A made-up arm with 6 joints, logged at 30 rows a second.
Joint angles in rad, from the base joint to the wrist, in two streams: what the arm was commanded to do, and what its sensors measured. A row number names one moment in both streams.
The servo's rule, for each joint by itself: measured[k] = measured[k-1] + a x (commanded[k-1-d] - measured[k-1]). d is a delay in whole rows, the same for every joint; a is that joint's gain. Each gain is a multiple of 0.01, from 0.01 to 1. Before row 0 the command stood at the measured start. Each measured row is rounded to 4 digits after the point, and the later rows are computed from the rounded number. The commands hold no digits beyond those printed.
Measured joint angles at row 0:
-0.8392, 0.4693, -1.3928, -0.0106, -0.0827, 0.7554
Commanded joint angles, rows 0 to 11:
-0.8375, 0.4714, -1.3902, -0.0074, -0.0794, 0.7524
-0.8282, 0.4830, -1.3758, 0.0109, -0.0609, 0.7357
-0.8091, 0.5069, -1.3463, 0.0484, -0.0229, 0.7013
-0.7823, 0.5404, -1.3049, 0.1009, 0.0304, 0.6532
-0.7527, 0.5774, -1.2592, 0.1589, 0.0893, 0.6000
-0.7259, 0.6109, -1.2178, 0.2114, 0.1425, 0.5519
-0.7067, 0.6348, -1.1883, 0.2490, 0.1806, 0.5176
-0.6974, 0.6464, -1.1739, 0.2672, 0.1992, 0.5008
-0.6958, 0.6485, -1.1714, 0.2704, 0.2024, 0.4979
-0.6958, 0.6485, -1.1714, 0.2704, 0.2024, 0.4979
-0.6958, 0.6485, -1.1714, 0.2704, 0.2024, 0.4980
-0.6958, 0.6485, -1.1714, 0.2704, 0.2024, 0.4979
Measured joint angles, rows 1 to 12:
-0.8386, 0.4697, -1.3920, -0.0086, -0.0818, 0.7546
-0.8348, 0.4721, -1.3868, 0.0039, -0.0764, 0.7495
-0.8253, 0.4784, -1.3738, 0.0324, -0.0625, 0.7365
-0.8094, 0.4896, -1.3518, 0.0762, -0.0383, 0.7140
-0.7884, 0.5054, -1.3222, 0.1291, -0.0051, 0.6832
-0.7653, 0.5244, -1.2888, 0.1818, 0.0333, 0.6477
-0.7436, 0.5443, -1.2566, 0.2248, 0.0716, 0.6126
-0.7265, 0.5627, -1.2301, 0.2519, 0.1048, 0.5824
-0.7151, 0.5781, -1.2113, 0.2637, 0.1302, 0.5596
-0.7080, 0.5908, -1.1985, 0.2680, 0.1490, 0.5429
-0.7035, 0.6012, -1.1898, 0.2695, 0.1629, 0.5308
-0.7007, 0.6097, -1.1839, 0.2701, 0.1732, 0.5219
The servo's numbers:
d 0
a 0.37 0.18 0.32 0.64 0.26 0.27

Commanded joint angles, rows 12 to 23:
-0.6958, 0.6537, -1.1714, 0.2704, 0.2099, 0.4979
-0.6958, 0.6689, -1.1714, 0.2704, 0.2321, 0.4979
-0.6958, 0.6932, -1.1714, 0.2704, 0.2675, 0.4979
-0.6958, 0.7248, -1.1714, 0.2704, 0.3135, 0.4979
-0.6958, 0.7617, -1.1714, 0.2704, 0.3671, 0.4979
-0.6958, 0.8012, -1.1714, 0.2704, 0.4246, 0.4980
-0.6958, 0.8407, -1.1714, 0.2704, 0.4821, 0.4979
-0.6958, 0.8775, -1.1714, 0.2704, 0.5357, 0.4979
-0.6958, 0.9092, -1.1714, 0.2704, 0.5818, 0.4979
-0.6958, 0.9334, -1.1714, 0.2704, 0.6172, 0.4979
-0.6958, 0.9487, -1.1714, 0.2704, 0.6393, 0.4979
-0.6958, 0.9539, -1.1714, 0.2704, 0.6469, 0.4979
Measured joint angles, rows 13 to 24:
-0.6989, 0.6176, -1.1799, 0.2703, 0.1827, 0.5154
-0.6978, 0.6268, -1.1772, 0.2704, 0.1955, 0.5107
-0.6971, 0.6388, -1.1753, 0.2704, 0.2142, 0.5072
-0.6966, 0.6543, -1.1741, 0.2704, 0.2400, 0.5047
-0.6963, 0.6736, -1.1732, 0.2704, 0.2730, 0.5029
-0.6961, 0.6966, -1.1726, 0.2704, 0.3124, 0.5016
-0.6960, 0.7225, -1.1722, 0.2704, 0.3565, 0.5006
-0.6959, 0.7504, -1.1719, 0.2704, 0.4031, 0.4999
-0.6959, 0.7790, -1.1717, 0.2704, 0.4496, 0.4994
-0.6959, 0.8068, -1.1716, 0.2704, 0.4932, 0.4990
-0.6959, 0.8323, -1.1715, 0.2704, 0.5312, 0.4987
-0.6959, 0.8542, -1.1715, 0.2704, 0.5613, 0.4985

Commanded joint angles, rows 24 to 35:
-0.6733, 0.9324, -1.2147, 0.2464, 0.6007, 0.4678
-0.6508, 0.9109, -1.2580, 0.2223, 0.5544, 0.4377
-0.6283, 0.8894, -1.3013, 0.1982, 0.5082, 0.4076
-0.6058, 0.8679, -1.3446, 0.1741, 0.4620, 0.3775
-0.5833, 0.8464, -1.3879, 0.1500, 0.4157, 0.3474
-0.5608, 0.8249, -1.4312, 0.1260, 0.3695, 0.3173
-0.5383, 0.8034, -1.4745, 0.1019, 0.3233, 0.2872
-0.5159, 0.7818, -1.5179, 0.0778, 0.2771, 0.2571
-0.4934, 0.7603, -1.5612, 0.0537, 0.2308, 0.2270
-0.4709, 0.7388, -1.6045, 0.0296, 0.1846, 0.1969
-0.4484, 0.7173, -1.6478, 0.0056, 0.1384, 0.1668
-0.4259, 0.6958, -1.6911, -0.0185, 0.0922, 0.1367
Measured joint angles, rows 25 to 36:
-0.6875, 0.8683, -1.1853, 0.2550, 0.5715, 0.4902
-0.6739, 0.8760, -1.2086, 0.2341, 0.5671, 0.4760
-0.6570, 0.8784, -1.2383, 0.2111, 0.5518, 0.4575
-0.6381, 0.8765, -1.2723, 0.1874, 0.5285, 0.4359
-0.6178, 0.8711, -1.3093, 0.1635, 0.4992, 0.4120
-0.5967, 0.8628, -1.3483, 0.1395, 0.4655, 0.3864
-0.5751, 0.8521, -1.3887, 0.1154, 0.4285, 0.3596
-0.5532, 0.8394, -1.4300, 0.0913, 0.3891, 0.3319
-0.5311, 0.8252, -1.4720, 0.0672, 0.3479, 0.3036
-0.5088, 0.8096, -1.5144, 0.0431, 0.3054, 0.2748
-0.4865, 0.7930, -1.5571, 0.0191, 0.2620, 0.2456
-0.4641, 0.7755, -1.6000, -0.0050, 0.2179, 0.2162

